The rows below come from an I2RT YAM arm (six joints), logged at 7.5 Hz.
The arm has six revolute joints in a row. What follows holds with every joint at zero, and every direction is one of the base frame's.
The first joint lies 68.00 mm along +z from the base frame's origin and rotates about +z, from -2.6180 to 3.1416 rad.
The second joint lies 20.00 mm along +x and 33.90 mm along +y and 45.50 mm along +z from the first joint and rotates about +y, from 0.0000 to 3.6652 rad.
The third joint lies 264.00 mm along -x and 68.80 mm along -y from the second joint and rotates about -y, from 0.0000 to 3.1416 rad.
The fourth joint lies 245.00 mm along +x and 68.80 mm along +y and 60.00 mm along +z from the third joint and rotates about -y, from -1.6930 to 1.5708 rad.
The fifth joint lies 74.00 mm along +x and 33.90 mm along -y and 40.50 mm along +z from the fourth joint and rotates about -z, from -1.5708 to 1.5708 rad.
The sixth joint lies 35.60 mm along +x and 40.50 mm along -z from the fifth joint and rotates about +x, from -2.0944 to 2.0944 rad.
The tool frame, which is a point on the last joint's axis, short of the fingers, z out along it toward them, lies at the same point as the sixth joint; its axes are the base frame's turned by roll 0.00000, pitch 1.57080 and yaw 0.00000 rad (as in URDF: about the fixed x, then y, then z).
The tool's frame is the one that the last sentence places.
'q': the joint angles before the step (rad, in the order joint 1, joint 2, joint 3, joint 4, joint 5, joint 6). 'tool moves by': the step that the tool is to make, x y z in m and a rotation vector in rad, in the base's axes. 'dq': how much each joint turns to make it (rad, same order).
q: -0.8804 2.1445 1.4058 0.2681 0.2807 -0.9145
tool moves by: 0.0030 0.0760 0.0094 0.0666 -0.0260 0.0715
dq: 0.1200 -0.1986 -0.2414 -0.0116 0.0118 0.0831
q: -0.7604 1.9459 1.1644 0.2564 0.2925 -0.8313
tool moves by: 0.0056 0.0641 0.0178 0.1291 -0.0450 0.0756
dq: 0.1275 -0.1619 -0.1004 -0.1489 -0.0254 0.1411
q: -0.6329 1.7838 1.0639 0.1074 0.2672 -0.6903
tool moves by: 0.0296 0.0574 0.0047 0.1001 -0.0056 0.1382
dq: 0.1646 -0.0258 0.0165 -0.1119 -0.0323 0.0889
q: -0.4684 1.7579 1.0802 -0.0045 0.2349 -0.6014
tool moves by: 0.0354 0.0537 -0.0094 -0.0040 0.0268 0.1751
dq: 0.1629 0.0571 0.0369 0.0013 -0.0006 -0.0189
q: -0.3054 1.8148 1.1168 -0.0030 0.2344 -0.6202
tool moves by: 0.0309 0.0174 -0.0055 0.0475 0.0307 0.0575
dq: 0.0601 0.0990 0.1262 -0.0763 -0.0229 0.0304
